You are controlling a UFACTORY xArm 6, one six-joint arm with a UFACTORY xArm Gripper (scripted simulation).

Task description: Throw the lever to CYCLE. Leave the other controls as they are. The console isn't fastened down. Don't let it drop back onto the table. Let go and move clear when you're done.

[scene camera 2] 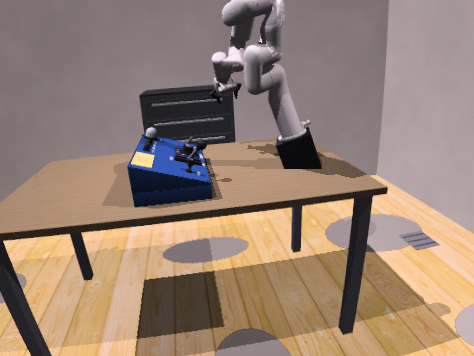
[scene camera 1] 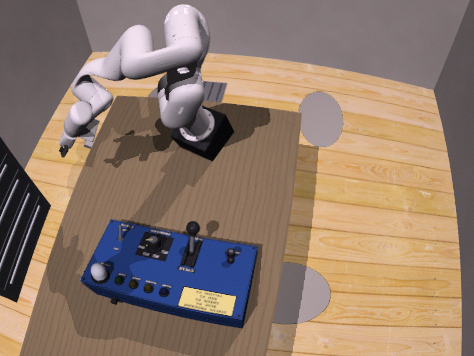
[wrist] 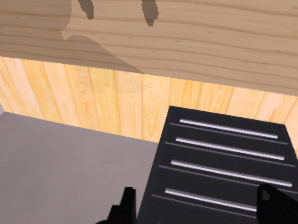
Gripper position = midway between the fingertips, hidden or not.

Observation:
I see my gripper (wrist: 197, 206) and a blue console (scene camera 1: 208, 287).
The blue console is seen too in scene camera 2 (scene camera 2: 155, 177). The wrist view misses the blue console: it is out of frame.

